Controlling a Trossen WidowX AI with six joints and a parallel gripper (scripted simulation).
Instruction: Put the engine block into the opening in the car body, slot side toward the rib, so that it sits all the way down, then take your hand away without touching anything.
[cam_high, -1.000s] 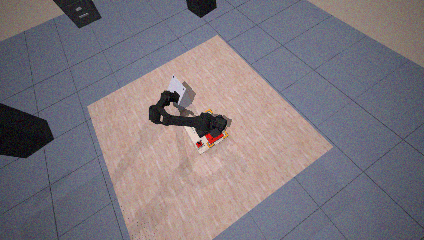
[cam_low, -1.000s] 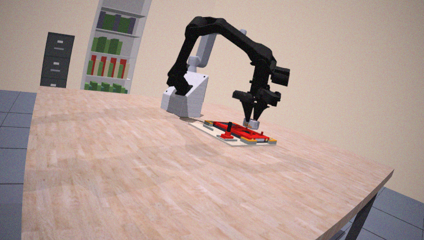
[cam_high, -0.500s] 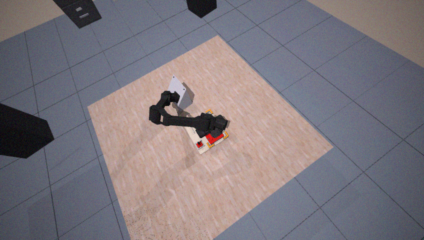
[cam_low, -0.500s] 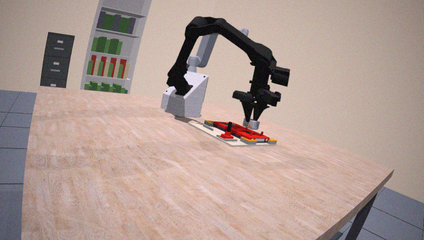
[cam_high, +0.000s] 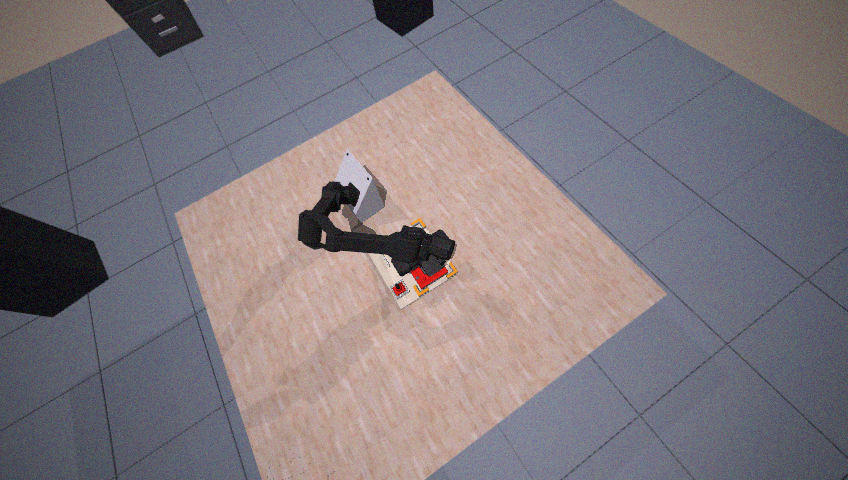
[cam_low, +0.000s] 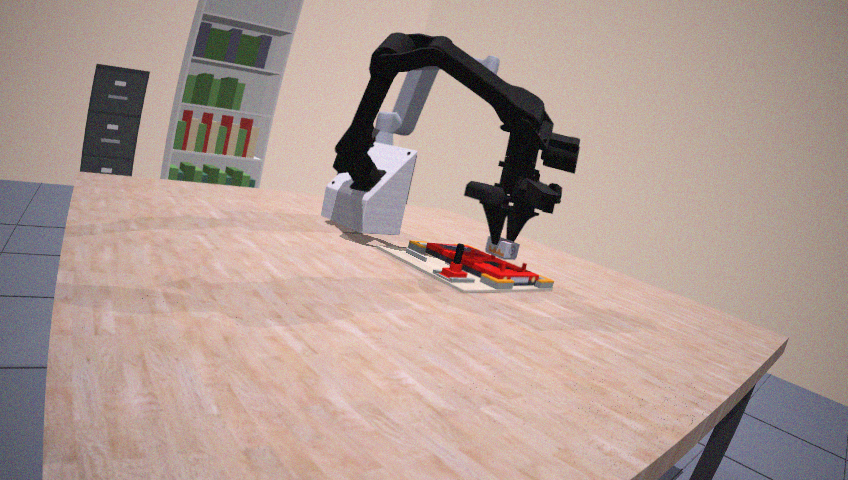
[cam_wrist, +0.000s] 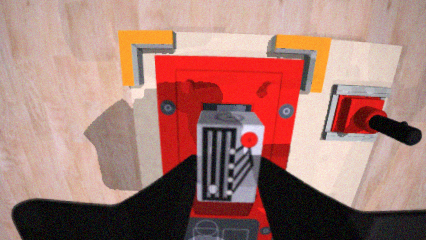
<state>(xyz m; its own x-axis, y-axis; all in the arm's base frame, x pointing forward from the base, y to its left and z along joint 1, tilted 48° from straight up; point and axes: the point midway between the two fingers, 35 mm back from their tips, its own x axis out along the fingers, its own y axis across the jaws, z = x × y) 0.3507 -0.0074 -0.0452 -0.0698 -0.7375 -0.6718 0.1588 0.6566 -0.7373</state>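
Right now my gripper tip is 10 mm above the engine block.
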